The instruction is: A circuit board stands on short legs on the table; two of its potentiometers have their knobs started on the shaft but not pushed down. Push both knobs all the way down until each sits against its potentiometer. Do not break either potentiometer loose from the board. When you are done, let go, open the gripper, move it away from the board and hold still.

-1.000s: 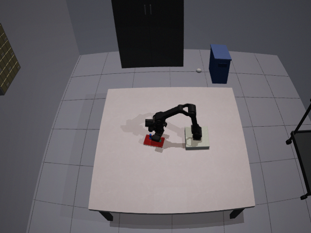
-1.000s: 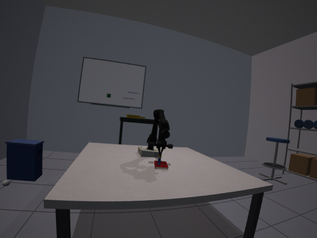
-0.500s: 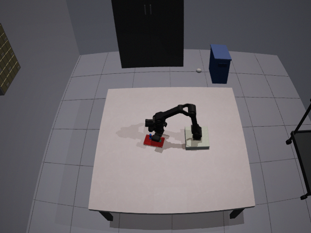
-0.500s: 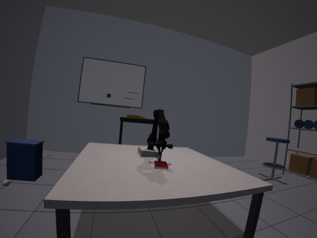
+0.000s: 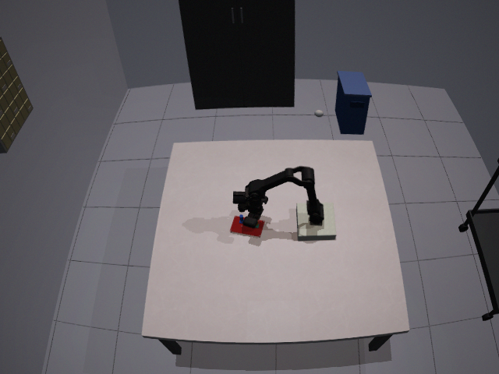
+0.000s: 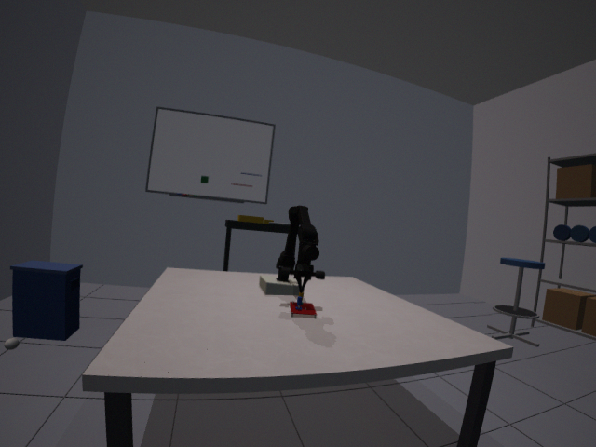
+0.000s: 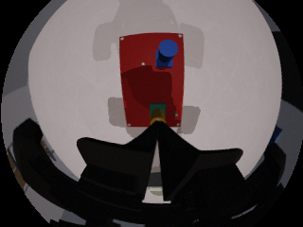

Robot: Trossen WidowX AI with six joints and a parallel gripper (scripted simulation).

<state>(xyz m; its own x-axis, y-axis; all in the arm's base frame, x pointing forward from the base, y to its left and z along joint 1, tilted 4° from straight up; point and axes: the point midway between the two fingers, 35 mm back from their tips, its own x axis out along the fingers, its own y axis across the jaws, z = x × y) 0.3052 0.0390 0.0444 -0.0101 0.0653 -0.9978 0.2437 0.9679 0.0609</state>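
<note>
Right now my gripper tip is 10 mm above the yellow knob. Also, from my gripper tip: blue knob (80 mm ahead, 20 mm to the right, 20 mm below).
</note>
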